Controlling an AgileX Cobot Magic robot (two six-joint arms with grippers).
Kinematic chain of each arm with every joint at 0, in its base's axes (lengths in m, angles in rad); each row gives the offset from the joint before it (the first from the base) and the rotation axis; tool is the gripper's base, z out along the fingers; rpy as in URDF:
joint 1: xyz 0 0 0.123 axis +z
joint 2: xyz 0 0 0 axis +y
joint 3: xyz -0.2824 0 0.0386 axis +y
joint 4: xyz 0.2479 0 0.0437 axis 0.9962 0 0.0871
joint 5: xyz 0 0 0 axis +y
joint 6: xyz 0.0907 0 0.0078 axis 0.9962 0 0.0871
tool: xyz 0 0 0 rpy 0 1.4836 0
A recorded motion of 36 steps. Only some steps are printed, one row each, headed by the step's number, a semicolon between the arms.
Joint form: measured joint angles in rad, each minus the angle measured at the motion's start. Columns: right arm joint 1, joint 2, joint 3, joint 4, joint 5, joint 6; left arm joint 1, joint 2, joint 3, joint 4, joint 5, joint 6.
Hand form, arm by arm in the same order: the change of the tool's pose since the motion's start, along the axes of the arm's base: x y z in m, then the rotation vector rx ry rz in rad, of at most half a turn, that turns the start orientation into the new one. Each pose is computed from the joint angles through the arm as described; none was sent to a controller.
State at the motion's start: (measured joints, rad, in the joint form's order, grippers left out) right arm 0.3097 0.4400 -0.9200 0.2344 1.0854 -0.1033; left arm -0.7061 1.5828 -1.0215 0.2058 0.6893 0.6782
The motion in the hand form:
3: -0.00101 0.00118 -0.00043 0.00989 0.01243 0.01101; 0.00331 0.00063 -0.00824 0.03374 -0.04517 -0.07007
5: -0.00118 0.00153 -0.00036 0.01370 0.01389 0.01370; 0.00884 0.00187 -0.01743 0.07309 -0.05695 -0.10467
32: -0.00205 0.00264 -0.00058 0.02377 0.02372 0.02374; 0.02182 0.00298 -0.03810 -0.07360 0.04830 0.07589
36: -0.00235 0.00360 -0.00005 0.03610 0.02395 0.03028; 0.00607 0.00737 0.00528 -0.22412 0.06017 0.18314
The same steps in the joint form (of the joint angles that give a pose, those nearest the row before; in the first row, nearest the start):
3: -0.0001 0.0000 0.0000 0.0171 0.0091 -0.0001; 0.0027 0.0141 0.0239 0.0500 -0.0579 0.0416
5: -0.0001 0.0000 0.0000 0.0220 0.0093 -0.0001; 0.0123 0.0422 0.0297 0.0876 -0.0802 0.0632
32: 0.0000 0.0000 0.0000 0.0380 0.0158 0.0000; 0.0720 0.1098 0.0291 -0.1044 -0.1514 0.0331
36: 0.0001 0.0000 0.0000 0.0513 0.0122 0.0001; 0.0720 -0.0250 0.0174 -0.2262 -0.0835 -0.0177

